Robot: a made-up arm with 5 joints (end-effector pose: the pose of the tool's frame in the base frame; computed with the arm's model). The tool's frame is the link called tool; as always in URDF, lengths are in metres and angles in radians.
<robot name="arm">
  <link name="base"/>
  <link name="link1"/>
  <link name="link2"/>
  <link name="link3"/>
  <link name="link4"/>
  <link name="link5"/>
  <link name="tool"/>
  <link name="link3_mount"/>
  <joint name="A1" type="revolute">
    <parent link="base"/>
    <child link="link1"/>
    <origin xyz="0 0 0.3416"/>
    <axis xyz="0 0 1"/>
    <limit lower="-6.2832" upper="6.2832" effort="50" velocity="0.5"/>
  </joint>
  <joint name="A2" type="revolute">
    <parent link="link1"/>
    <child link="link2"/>
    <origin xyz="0 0 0"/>
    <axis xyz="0 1 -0.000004"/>
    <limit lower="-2.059" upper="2.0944" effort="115" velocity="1.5"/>
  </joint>
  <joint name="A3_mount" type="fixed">
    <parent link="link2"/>
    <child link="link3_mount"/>
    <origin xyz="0.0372 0 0.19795"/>
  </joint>
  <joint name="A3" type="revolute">
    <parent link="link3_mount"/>
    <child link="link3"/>
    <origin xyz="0.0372 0 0.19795"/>
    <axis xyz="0 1 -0.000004"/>
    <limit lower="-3.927" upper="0.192" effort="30" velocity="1.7"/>
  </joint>
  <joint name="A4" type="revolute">
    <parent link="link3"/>
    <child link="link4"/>
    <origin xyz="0.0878 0 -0.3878"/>
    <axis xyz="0 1 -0.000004"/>
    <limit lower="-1.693" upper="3.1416" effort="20" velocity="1.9"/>
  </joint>
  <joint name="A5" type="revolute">
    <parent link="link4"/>
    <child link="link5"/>
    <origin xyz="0.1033 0 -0.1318"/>
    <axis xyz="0 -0.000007 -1"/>
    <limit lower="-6.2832" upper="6.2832" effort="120" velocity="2.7"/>
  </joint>
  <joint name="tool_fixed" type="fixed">
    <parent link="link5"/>
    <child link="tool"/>
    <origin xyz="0 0 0" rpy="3.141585 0 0"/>
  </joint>
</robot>
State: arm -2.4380 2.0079 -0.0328 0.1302 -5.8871
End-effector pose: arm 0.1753 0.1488 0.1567 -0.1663 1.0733 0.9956
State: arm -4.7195 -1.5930 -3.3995 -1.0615 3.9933
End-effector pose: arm -0.0048 -0.6752 0.0638 1.0605 -2.8520 0.3274
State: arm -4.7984 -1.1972 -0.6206 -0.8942 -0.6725
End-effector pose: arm -0.0022 -0.0258 0.8982 -0.2565 -0.4783 -2.2855
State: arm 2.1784 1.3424 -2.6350 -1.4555 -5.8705
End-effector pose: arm -0.4308 0.6195 0.4980 -0.2530 -0.3078 -0.5433
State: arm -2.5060 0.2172 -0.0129 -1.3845 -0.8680
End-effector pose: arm -0.2627 -0.1938 0.3600 1.3417 -1.4350 -0.1525
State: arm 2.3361 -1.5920 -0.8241 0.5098 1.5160
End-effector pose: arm 0.0799 -0.0832 0.8969 -1.1544 -0.5018 0.6163
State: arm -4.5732 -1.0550 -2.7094 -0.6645 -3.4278
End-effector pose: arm 0.1055 -0.7533 0.8031 1.1665 -0.7522 1.2086
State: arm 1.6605 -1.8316 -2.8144 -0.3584 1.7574
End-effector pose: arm 0.0798 -0.8874 0.1126 1.8650 -0.0904 0.1912
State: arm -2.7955 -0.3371 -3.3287 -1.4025 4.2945
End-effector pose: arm 0.3936 0.1419 0.8889 -1.9204 0.8197 -1.0625
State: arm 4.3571 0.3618 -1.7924 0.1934 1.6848
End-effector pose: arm -0.2659 -0.7166 0.7727 -0.5700 -2.3844 1.7324
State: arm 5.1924 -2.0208 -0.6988 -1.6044 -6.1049
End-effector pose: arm -0.2176 0.4180 0.5804 -1.1539 0.8494 1.9161
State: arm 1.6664 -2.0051 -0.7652 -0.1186 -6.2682
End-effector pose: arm 0.0381 -0.3968 0.7892 -0.1875 -0.2032 -1.4518
